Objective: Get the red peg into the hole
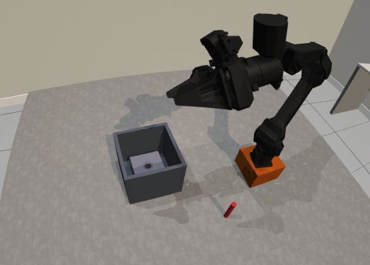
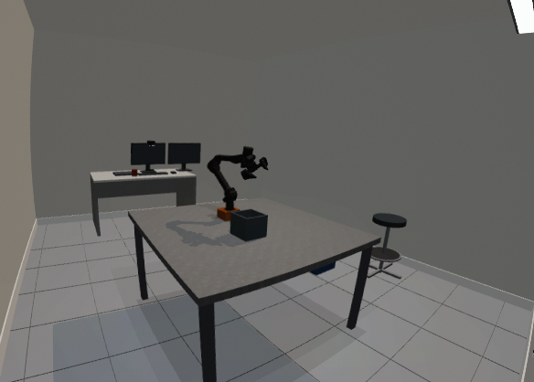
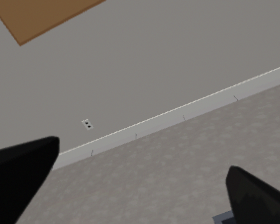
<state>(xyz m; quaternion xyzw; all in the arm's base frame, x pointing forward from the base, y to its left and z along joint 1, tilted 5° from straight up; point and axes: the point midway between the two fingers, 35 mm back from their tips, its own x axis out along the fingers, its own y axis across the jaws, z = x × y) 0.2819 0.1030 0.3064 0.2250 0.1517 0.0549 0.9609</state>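
The red peg lies 18 cm behind my gripper tip, 6 cm to the left of it and 33 cm below it. The rest, counted from my gripper tip: light grey plate: 4 cm ahead, 9 cm to the right, 33 cm below.
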